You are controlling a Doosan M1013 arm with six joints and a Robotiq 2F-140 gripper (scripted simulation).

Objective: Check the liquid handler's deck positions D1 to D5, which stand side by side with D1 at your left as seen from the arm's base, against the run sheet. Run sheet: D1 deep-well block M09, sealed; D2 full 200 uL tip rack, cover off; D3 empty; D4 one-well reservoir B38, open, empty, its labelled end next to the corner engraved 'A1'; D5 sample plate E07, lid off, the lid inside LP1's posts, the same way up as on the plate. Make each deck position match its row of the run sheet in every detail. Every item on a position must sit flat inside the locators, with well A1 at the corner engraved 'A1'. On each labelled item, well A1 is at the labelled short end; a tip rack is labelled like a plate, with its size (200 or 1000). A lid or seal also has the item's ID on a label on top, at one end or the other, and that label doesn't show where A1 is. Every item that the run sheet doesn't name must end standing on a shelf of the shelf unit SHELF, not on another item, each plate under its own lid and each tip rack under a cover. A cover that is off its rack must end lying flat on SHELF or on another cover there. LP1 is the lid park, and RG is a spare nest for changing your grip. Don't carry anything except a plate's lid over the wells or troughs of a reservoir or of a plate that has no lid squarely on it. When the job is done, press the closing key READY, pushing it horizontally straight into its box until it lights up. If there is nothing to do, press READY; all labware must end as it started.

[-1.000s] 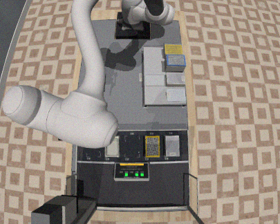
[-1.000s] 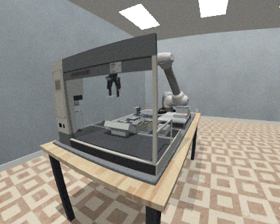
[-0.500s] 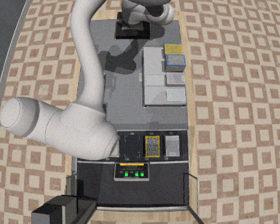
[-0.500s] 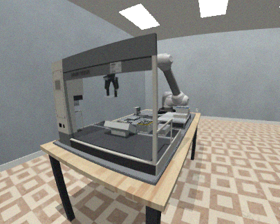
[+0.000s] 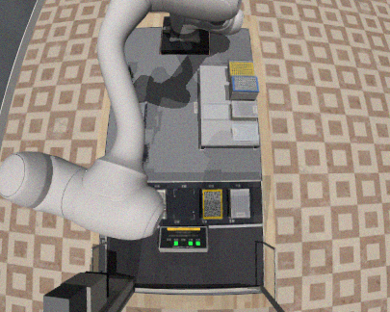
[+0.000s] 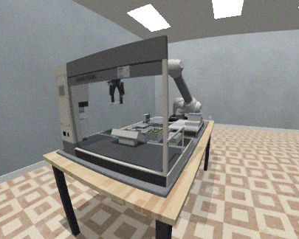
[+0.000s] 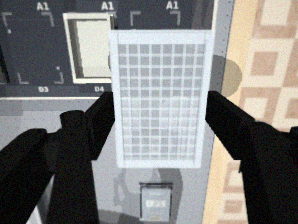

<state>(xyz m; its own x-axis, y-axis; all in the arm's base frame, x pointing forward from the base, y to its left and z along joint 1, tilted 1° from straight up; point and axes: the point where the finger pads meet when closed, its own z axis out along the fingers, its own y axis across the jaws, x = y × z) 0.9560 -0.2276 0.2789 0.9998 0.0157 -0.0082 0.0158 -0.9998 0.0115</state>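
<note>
Now: hand 40 mm short of the cream one-well reservoir, 120 mm to the right of it and 250 mm above it. Also, from my hand: dark nest (210 mm behind, 10 mm to the right, 310 mm below); then yellow tip rack (50 mm ahead, 380 mm to the left, 220 mm below); then white well plate (20 mm below).
</note>
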